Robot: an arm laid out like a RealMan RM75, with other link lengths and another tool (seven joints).
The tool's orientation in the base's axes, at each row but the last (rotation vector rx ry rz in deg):
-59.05, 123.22, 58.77
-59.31, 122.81, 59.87
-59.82, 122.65, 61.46
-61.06, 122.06, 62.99
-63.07, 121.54, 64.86
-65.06, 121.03, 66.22
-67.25, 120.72, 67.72
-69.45, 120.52, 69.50
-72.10, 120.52, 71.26
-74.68, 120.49, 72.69
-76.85, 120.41, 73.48
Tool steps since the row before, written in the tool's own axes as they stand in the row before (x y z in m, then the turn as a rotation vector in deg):
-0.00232, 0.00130, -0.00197, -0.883, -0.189, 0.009
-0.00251, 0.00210, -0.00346, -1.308, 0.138, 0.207
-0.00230, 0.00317, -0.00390, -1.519, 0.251, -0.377
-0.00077, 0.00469, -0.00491, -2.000, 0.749, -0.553
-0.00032, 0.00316, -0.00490, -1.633, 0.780, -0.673
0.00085, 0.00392, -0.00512, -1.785, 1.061, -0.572
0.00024, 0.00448, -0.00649, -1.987, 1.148, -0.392
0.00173, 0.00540, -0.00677, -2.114, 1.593, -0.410
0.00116, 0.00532, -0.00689, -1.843, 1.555, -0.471
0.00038, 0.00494, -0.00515, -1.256, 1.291, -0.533
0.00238, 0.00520, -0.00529, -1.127, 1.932, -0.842
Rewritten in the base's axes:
-0.00003, -0.00012, 0.00331, 0.652, 0.286, 0.556
-0.00075, -0.00098, 0.00460, 0.649, 0.752, 0.886
-0.00171, -0.00108, 0.00514, 0.613, 0.397, 1.407
-0.00385, -0.00209, 0.00525, 0.457, 0.627, 2.065
-0.00268, -0.00296, 0.00426, 0.223, 0.381, 1.880
-0.00384, -0.00353, 0.00389, 0.071, 0.618, 2.062
-0.00378, -0.00440, 0.00535, 0.102, 0.886, 2.151
-0.00508, -0.00527, 0.00493, -0.206, 1.037, 2.461
-0.00438, -0.00530, 0.00546, -0.308, 0.842, 2.287
-0.00362, -0.00364, 0.00496, -0.375, 0.437, 1.788
-0.00466, -0.00489, 0.00388, -0.929, 0.207, 2.192

